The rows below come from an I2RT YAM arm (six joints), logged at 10 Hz.
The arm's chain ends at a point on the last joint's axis. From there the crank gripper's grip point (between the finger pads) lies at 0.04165 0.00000 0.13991 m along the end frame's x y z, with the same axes.
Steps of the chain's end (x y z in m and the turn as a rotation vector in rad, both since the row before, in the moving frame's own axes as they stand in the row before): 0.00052, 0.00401, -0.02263, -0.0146, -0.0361, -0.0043; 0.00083, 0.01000, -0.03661, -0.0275, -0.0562, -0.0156; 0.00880, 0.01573, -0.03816, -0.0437, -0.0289, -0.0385; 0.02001, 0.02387, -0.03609, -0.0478, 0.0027, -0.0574; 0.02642, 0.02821, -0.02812, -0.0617, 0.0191, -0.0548; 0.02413, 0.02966, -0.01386, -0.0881, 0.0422, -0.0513
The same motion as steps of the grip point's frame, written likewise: -0.00455, 0.00589, -0.02123, -0.0146, -0.0361, -0.0043; -0.00707, 0.01329, -0.03454, -0.0275, -0.0562, -0.0156; 0.00483, 0.02034, -0.03711, -0.0437, -0.0289, -0.0385; 0.02051, 0.02815, -0.03631, -0.0478, 0.0027, -0.0574; 0.02926, 0.03445, -0.02914, -0.0617, 0.0191, -0.0548; 0.03025, 0.03960, -0.01619, -0.0881, 0.0422, -0.0513
